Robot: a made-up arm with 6 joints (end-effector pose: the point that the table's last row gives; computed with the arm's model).
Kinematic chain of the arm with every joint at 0, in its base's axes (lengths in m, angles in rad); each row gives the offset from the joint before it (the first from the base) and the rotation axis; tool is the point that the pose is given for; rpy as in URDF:
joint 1: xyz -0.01 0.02 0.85 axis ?
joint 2: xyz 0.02 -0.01 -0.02 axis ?
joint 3: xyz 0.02 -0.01 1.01 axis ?
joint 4: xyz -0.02 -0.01 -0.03 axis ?
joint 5: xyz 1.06 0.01 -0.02 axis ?
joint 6: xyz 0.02 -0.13 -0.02 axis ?
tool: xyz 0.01 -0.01 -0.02 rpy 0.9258 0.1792 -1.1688
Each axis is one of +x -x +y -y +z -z.
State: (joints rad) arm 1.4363 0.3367 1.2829 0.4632 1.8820 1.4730
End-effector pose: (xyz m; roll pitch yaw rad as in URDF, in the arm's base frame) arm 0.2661 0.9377 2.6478 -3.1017 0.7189 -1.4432
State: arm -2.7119 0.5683 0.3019 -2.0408 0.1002 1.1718
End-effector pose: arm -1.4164 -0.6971 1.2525 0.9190 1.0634 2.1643
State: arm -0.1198 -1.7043 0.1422 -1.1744 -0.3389 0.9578
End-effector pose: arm -1.1046 0.1146 1.7852 2.4400 -0.7358 -1.3334
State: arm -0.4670 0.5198 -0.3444 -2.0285 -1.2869 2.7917
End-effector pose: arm 1.0322 -0.4325 0.8236 0.8776 -0.0967 -0.6055
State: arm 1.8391 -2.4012 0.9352 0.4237 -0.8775 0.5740
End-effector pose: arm 0.6163 -1.5682 -0.0727 3.0160 0.3844 -0.2323
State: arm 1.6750 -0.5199 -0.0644 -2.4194 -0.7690 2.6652
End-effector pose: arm -0.1504 0.5338 2.1122 1.7077 -0.6803 0.7124
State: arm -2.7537 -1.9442 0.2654 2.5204 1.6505 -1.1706
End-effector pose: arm 1.4813 0.5610 1.3303 -2.4813 -1.0234 -0.5465
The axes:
joint 1: +z
joint 2: +y
joint 3: -y
joint 4: -x
joint 5: -y
joint 6: -x

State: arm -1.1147 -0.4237 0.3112 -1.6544 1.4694 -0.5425
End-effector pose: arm 0.1993 -0.4648 2.3765 -2.3340 0.0854 -1.3808
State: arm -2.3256 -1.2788 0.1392 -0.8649 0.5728 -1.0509
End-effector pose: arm 0.3775 0.5374 2.1928 2.7865 -0.7783 -2.0278
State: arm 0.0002 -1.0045 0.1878 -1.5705 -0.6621 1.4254
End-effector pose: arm -0.2824 0.0386 2.3064 1.6143 -0.7284 -0.6466
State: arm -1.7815 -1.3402 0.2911 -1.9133 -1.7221 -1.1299
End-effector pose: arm 0.2251 0.8942 2.0838 1.4559 1.2034 -0.7563
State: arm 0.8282 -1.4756 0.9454 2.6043 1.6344 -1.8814
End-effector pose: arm -1.2632 -1.2566 1.6386 2.4136 -1.3196 -1.6106
